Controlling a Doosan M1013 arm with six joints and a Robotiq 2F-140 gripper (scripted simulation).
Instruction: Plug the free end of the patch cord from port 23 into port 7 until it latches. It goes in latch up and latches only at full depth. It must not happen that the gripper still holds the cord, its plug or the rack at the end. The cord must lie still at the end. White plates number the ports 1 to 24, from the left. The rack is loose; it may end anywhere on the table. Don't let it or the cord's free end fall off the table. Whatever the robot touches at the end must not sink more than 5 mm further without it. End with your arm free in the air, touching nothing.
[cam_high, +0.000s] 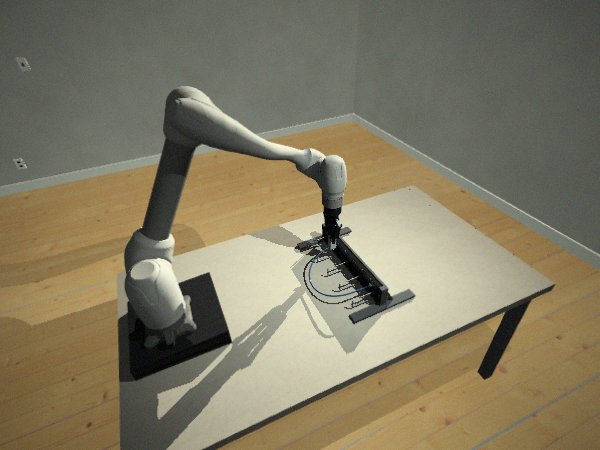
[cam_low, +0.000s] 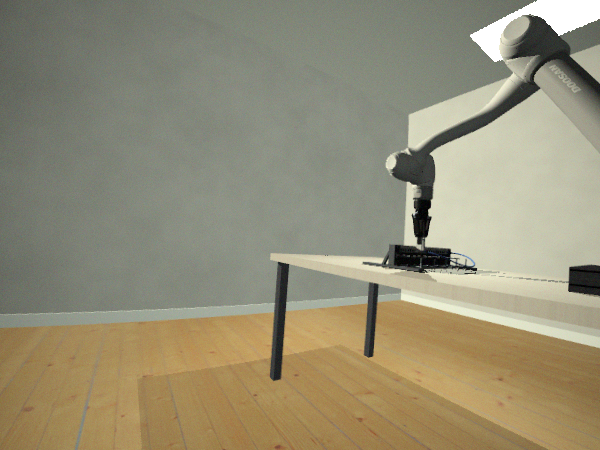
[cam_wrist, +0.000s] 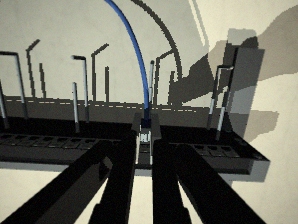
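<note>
My hand is 30 mm above the cord plug and 10 mm short of it.
</note>
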